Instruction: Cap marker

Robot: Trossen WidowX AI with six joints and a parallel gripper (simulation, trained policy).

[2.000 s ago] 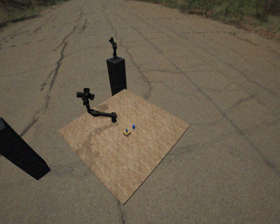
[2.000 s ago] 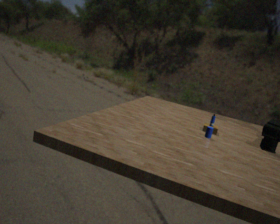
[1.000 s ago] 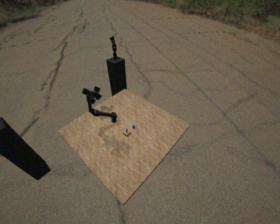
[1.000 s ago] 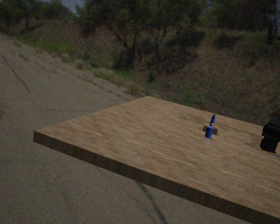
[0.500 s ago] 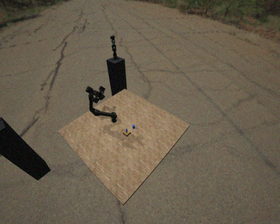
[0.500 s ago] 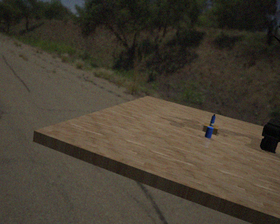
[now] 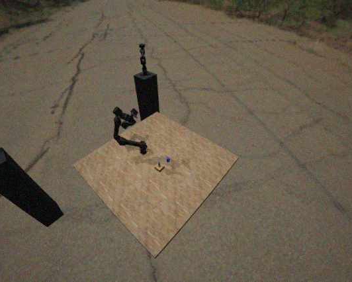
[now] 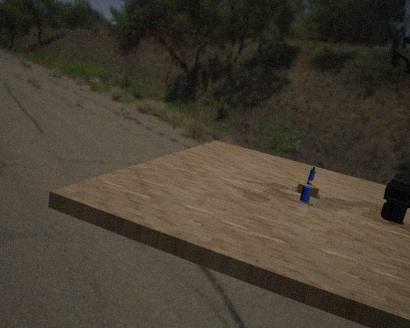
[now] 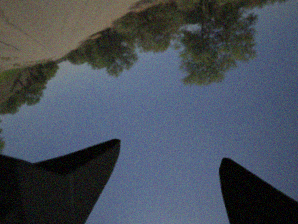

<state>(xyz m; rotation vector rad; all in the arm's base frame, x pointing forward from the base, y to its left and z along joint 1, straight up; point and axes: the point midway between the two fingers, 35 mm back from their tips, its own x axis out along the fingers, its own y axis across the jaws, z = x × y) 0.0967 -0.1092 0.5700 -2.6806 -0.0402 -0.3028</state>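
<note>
The blue cap lies 17 cm ahead of my gripper tip, 20 cm to the left of it and 55 cm below it. Also, from my gripper tip: tan holder block: 16 cm ahead, 8 cm to the left, 56 cm below.
</note>
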